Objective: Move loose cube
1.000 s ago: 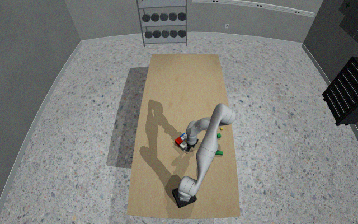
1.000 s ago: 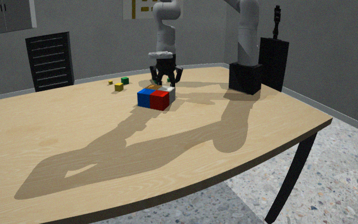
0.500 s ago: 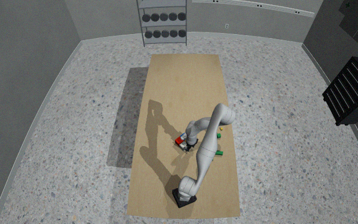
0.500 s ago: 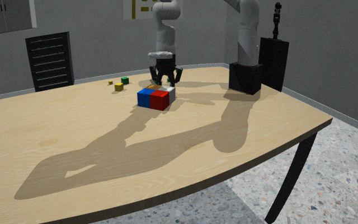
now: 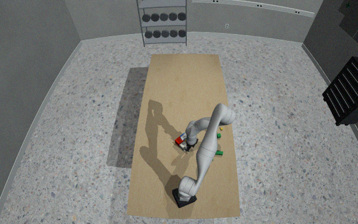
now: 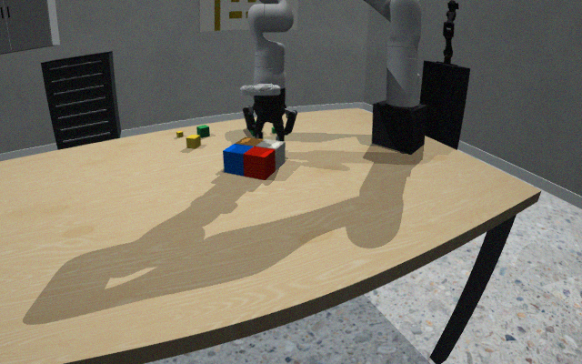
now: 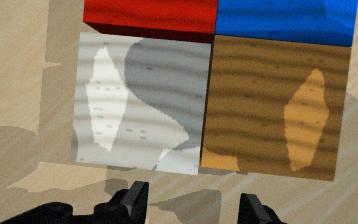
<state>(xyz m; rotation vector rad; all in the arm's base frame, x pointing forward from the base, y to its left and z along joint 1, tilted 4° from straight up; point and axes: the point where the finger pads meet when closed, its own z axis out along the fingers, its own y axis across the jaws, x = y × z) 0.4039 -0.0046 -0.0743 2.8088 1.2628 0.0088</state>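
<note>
Now: the white cube 6 cm to the left of my hand, 1 cm below it and 1 cm ahead of it. From my hand the other things lie so: blue cube: 9 cm ahead, 6 cm to the left, 1 cm below; then long green block: 22 cm to the right, 2 cm below, 1 cm behind; then red cube: 10 cm to the left, 5 cm ahead, 1 cm below.
</note>
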